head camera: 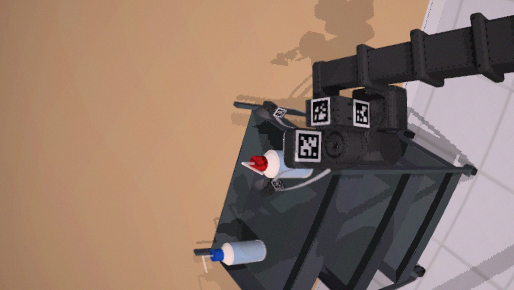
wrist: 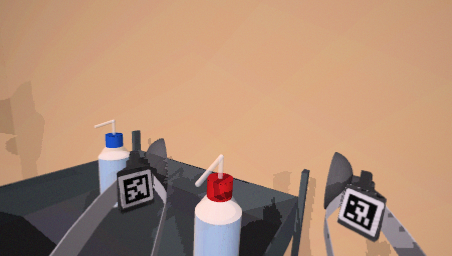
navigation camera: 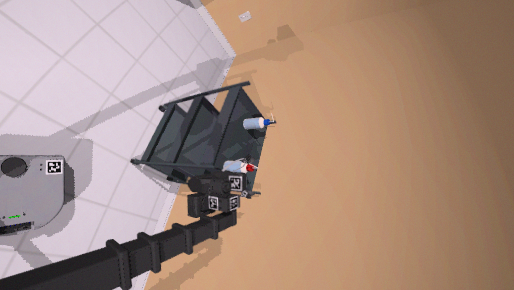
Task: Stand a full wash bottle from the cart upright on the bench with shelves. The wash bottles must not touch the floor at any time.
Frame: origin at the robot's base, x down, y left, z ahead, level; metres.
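Seen in the pictures: gripper, fingertip midpoint: (head camera: 259, 148) (navigation camera: 252, 176); robot's base at its link origin: (navigation camera: 14, 165).
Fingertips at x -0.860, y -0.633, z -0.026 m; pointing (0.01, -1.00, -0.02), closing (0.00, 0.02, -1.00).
Observation:
Offsets run from my fingertips to a thing's middle. "*": to the spot under its first point. Level surfaces: height alone.
A wash bottle with a red cap @(dx +0.110, dy -0.080, dz +0.030 m) (head camera: 272, 163) (navigation camera: 234, 166) (wrist: 217, 235) stands upright on the top tray of the dark cart @(* dx +0.197, dy -0.145, dz +0.154 m) (head camera: 287, 217) (navigation camera: 236, 145) (wrist: 45, 190). Its body is pale blue; its lower part is cut off in the wrist view. A wash bottle with a blue cap @(dx +0.110, dy -0.256, dz +0.267 m) (head camera: 247, 251) (navigation camera: 253, 123) (wrist: 112, 170) stands upright farther along the same tray. My gripper (head camera: 269, 147) (navigation camera: 245, 178) (wrist: 244, 164) is open. Its fingers are spread on either side of the red-capped bottle, which is nearer the left finger in the wrist view. The bench with shelves does not show.
The cart has lower shelves and corner posts (wrist: 300, 210) that rise above the tray. An orange-tan wall (head camera: 125, 125) (navigation camera: 400, 150) stands behind it. My telescoping arm (head camera: 390, 57) (navigation camera: 170, 242) reaches along the wall. My grey base (navigation camera: 30, 195) stands on the tiled floor @(dx +0.860 m) (navigation camera: 55, 65).

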